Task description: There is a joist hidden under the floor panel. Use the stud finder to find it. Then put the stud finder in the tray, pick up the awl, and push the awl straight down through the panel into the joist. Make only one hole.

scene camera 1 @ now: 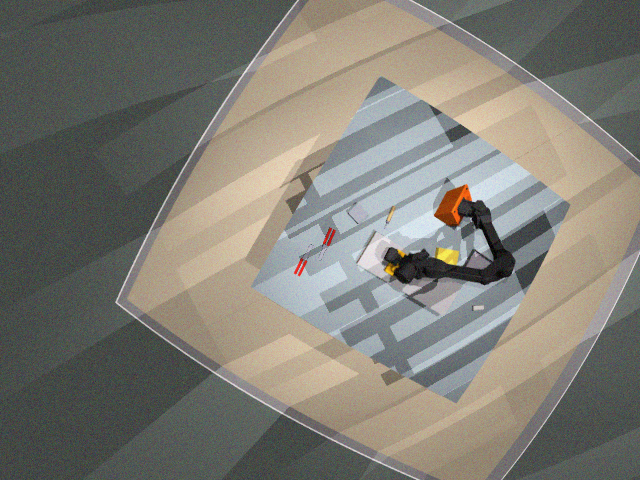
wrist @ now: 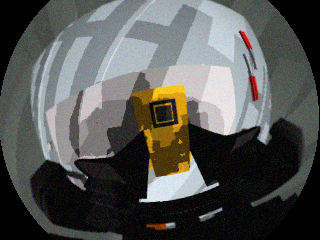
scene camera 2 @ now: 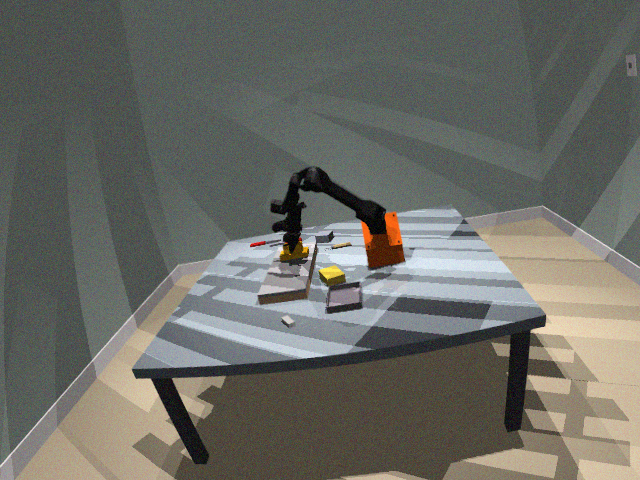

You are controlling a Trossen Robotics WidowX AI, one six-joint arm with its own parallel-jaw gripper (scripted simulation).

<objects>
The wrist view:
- gripper: 164,127
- yellow stud finder: 168,142
</objects>
